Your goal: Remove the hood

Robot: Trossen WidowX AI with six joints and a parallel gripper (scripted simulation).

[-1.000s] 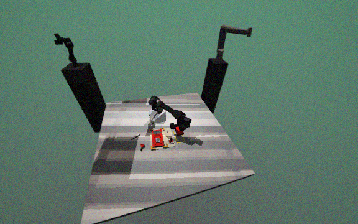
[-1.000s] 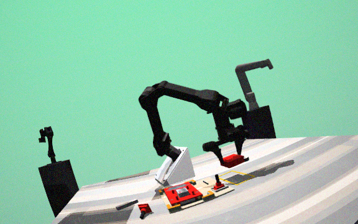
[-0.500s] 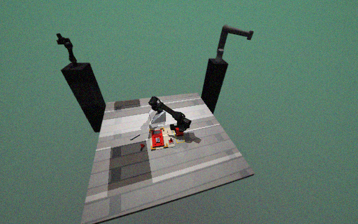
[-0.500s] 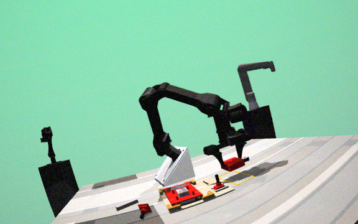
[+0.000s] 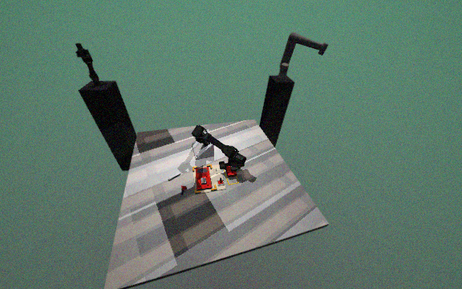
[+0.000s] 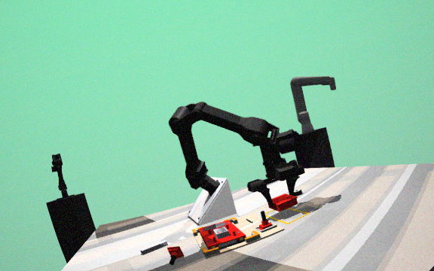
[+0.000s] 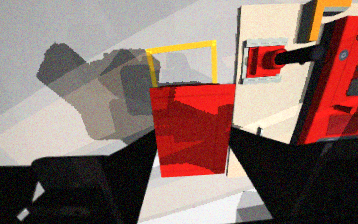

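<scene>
My gripper tip is now 70 mm short of the black post, 90 mm to the left of it and 10 mm above it. Also, from my gripper tip: red hood right at my gripper tip.
</scene>
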